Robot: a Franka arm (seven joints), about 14 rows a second.
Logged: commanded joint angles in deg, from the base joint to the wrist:
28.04 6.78 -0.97 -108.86 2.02 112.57 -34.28
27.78 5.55 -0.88 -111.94 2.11 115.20 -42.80
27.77 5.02 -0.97 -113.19 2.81 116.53 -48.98
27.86 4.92 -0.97 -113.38 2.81 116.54 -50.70
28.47 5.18 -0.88 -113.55 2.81 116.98 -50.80
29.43 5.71 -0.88 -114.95 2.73 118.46 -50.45
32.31 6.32 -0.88 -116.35 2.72 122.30 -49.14
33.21 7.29 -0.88 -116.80 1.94 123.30 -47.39
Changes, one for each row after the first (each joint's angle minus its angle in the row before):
-0.26 -1.23 0.09 -3.08 0.09 2.63 -8.52
-0.01 -0.53 -0.09 -1.25 0.70 1.33 -6.18
0.09 -0.10 0.00 -0.19 0.00 0.01 -1.72
0.61 0.26 0.09 -0.17 0.00 0.44 -0.10
0.96 0.53 0.00 -1.40 -0.08 1.48 0.35
2.88 0.61 0.00 -1.40 -0.01 3.84 1.31
0.90 0.97 0.00 -0.45 -0.78 1.00 1.75

